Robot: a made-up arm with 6 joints.
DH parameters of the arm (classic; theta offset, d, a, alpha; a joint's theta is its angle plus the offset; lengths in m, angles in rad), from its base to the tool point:
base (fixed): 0 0.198 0 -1.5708
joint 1: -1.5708 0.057 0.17 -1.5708
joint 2: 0.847 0 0.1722 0
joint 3: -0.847 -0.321 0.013 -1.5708
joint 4: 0 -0.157 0.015 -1.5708
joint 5: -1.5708 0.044 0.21 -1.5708
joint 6: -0.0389 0 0.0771 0
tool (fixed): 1.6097 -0.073 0 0
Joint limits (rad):
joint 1: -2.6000..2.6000
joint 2: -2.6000..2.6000
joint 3: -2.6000..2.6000
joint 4: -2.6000..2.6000
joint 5: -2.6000..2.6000
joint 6: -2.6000..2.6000
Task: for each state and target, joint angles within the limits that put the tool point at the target. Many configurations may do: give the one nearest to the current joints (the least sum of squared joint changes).
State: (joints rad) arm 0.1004 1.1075 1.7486 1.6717 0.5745 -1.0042
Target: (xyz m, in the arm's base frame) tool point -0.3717 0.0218 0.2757
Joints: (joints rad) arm -0.2653 1.1623 1.7238 1.7176 0.3651 -1.0642
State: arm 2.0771 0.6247 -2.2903 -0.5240 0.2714 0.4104
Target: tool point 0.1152 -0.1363 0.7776
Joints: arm 1.1527 0.2614 -2.3539 -0.8605 -0.4882 0.1624
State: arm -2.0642 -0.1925 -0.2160 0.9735 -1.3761 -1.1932
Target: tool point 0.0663 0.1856 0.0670
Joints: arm -2.4509 -0.4018 -0.1304 1.3731 -1.8961 -0.7850
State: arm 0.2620 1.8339 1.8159 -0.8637 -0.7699 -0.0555
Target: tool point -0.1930 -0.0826 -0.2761
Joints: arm -0.8632 2.5676 2.3519 -0.4799 -1.2096 0.0863
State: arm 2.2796 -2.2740 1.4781 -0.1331 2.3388 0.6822
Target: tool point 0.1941 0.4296 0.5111
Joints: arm 2.6000 -2.4413 0.6852 0.0993 2.3774 0.9656
